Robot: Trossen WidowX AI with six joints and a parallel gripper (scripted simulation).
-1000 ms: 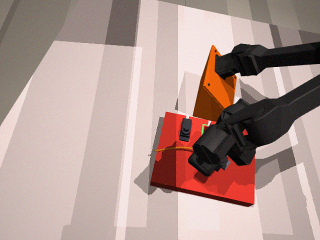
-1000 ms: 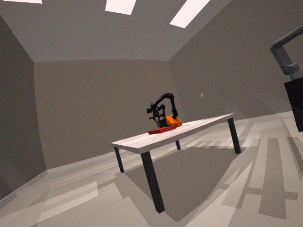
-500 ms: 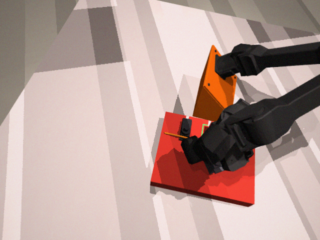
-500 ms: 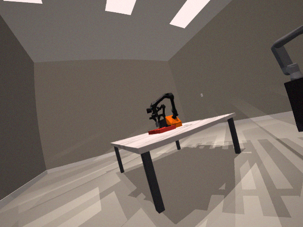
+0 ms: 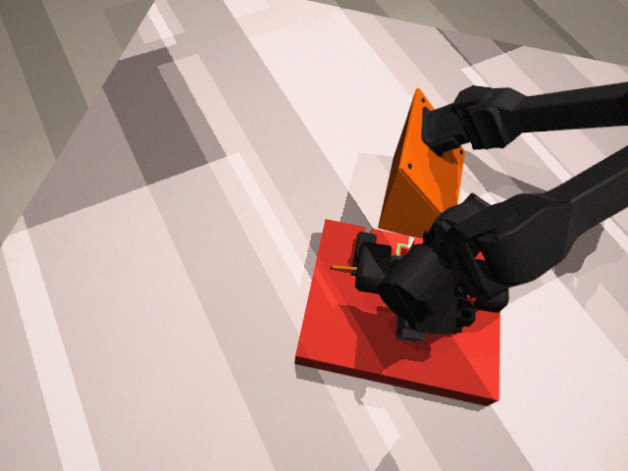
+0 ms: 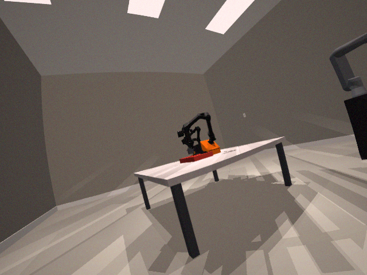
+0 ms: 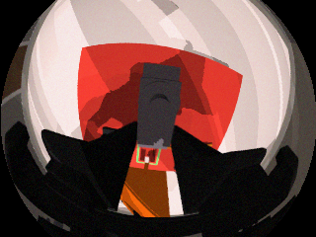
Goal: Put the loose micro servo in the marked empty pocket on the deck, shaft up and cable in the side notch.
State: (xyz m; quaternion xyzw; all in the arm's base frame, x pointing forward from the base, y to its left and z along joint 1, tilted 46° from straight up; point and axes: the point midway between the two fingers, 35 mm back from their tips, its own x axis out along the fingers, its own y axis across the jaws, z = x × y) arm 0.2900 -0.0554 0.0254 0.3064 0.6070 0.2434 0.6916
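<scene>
Now: gripper tip 1 cm short of the red deck and 10 cm above it.
</scene>
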